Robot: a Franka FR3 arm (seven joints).
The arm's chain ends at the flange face. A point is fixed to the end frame.
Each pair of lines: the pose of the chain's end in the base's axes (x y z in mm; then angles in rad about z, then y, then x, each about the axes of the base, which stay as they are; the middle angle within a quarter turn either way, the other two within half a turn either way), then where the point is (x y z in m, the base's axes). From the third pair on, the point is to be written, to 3 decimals.
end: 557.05 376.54 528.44 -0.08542 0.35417 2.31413
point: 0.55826 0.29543 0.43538
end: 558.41 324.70 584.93 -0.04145 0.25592 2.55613
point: 0.54820 0.27011 0.47468
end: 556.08 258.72 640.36 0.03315 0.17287 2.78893
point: 0.537 0.234 0.521
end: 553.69 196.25 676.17 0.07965 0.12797 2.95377
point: 0.530 0.194 0.555
